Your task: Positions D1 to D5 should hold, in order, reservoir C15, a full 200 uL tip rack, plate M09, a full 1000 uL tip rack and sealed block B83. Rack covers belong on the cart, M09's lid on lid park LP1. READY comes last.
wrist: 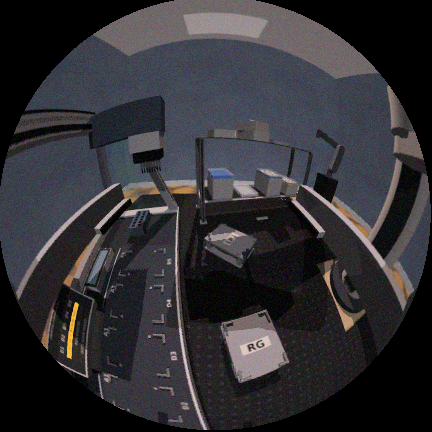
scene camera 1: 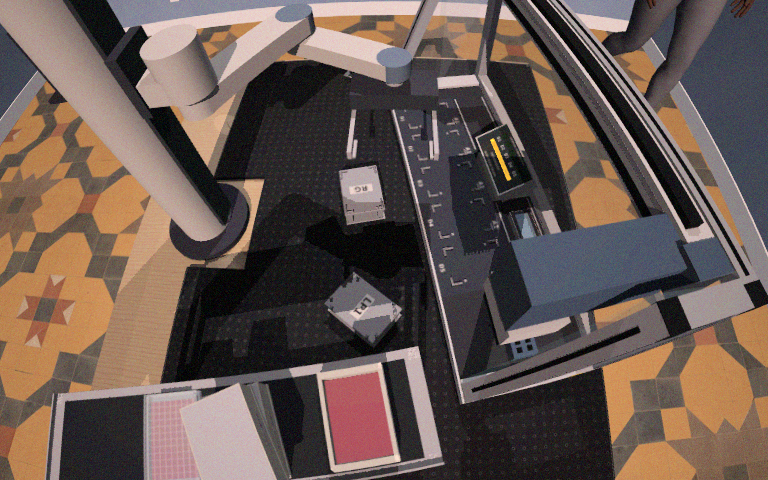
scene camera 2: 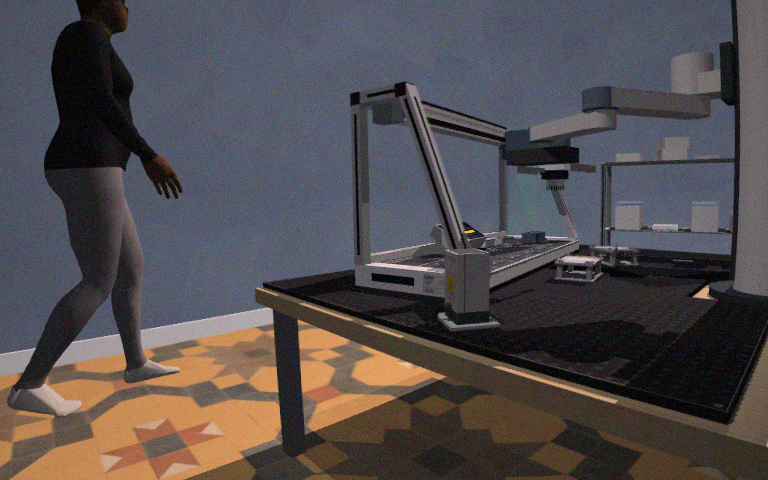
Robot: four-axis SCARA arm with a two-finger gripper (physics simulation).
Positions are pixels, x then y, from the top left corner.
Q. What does the gripper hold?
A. Nothing.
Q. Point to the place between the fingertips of the gripper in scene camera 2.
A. At 568, 170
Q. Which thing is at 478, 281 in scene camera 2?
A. A small device with green screen.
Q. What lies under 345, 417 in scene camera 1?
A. A red-topped labware piece.
